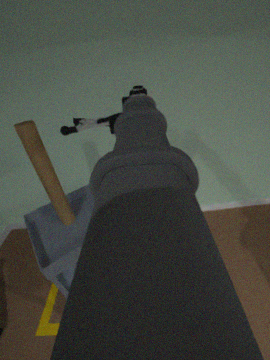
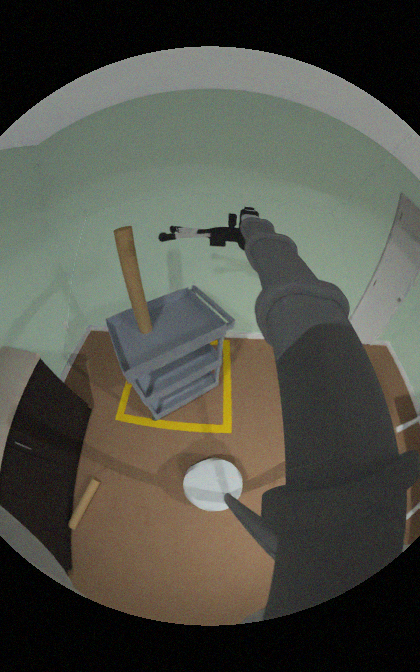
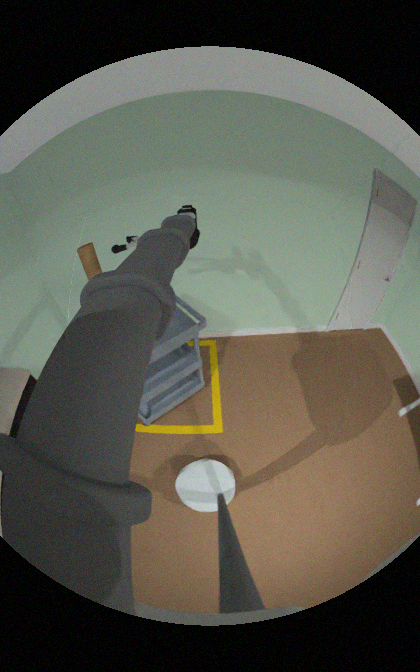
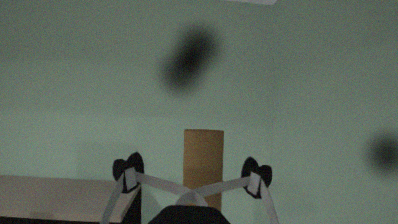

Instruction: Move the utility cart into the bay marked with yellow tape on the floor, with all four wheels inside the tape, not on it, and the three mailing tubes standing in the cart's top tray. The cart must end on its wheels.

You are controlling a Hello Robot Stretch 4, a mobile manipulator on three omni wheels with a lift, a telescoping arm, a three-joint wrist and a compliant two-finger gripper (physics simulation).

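The grey utility cart (image 1: pixel 57 245) (image 2: pixel 180 350) (image 3: pixel 175 342) stands upright near the back wall, turned at an angle within the yellow tape (image 1: pixel 47 329) (image 2: pixel 227 385) (image 3: pixel 216 385). Its near bottom corner is close to the front tape; its wheels are too small or hidden to judge. One brown mailing tube (image 1: pixel 47 175) (image 2: pixel 132 280) (image 3: pixel 90 260) (image 4: pixel 203 155) stands tilted in the top tray. Another tube (image 2: pixel 85 504) lies on the floor at left. A third does not show. My gripper (image 1: pixel 71 126) (image 2: pixel 170 233) (image 3: pixel 125 244) (image 4: pixel 192 168) is open and empty, raised beside the standing tube's upper end, apart from it.
A dark cabinet (image 2: pixel 45 450) with a pale top (image 4: pixel 60 197) stands at left. A white round disc (image 2: pixel 213 482) (image 3: pixel 205 485) is in front of the bay. A pale door-like panel (image 2: pixel 390 270) (image 3: pixel 375 265) is at the right. My thick arm hides part of the cart.
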